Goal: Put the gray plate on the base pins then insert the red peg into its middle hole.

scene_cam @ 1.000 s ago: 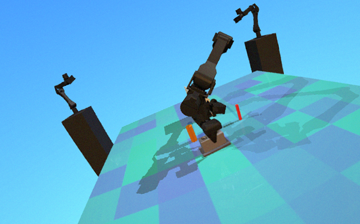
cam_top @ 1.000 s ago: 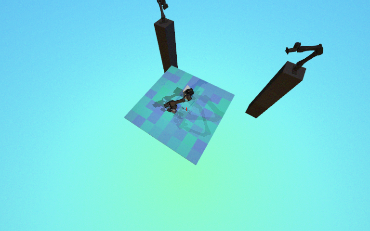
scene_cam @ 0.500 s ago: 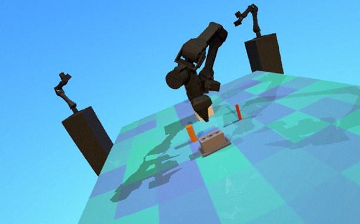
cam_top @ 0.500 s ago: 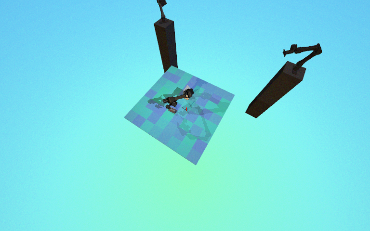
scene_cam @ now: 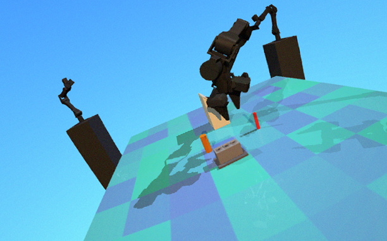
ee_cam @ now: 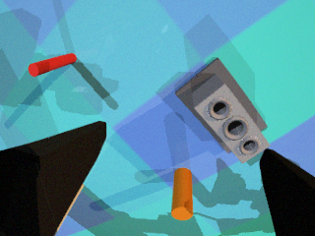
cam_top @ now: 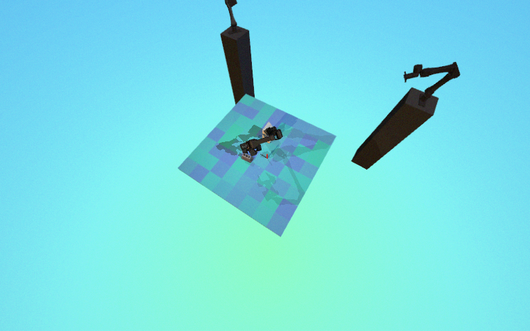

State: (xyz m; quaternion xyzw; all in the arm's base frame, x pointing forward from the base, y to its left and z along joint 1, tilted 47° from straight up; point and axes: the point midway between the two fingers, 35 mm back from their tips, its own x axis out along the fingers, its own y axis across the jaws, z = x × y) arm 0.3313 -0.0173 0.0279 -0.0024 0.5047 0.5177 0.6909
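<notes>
The red peg is 110 mm to the left of my gripper tip, 110 mm below it and 100 mm behind it. The rest, counted from my gripper tip: dark base 140 mm below, 70 mm to the right, 20 mm ahead; then gray plate 110 mm below, 70 mm to the right, 20 mm ahead; then orange cylinder 130 mm to the right, 110 mm below, 90 mm behind.
</notes>
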